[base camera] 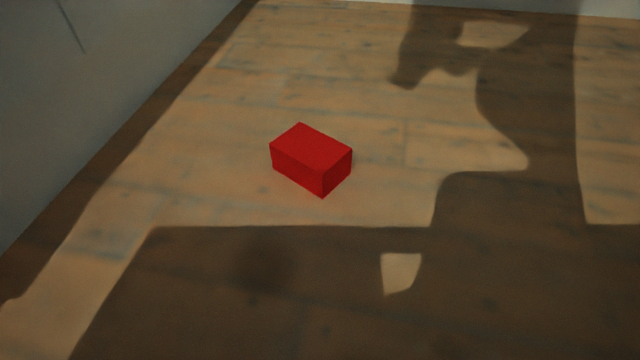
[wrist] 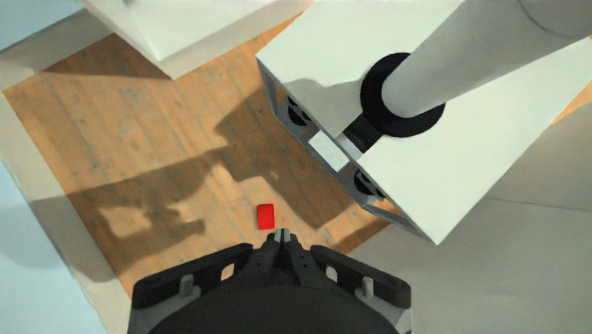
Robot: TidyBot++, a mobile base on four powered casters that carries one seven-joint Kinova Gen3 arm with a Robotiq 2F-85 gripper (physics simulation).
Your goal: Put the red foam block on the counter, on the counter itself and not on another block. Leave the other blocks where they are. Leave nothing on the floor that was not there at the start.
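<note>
The red foam block lies flat on the wooden floor, in front of the robot base. My gripper is shut with its fingertips together and nothing between them. It is high above the floor, and the block appears small just beyond the fingertips in the wrist view. The gripper itself does not show in the base camera view, where its shadow falls on the floor. No other blocks show in either view, and I cannot tell which surface is the counter.
The white-topped mobile base stands at the right of the wrist view, with the arm's grey column on it. A grey wall or panel runs along the left of the base camera view. A white box-like corner stands at the wrist view's top left.
</note>
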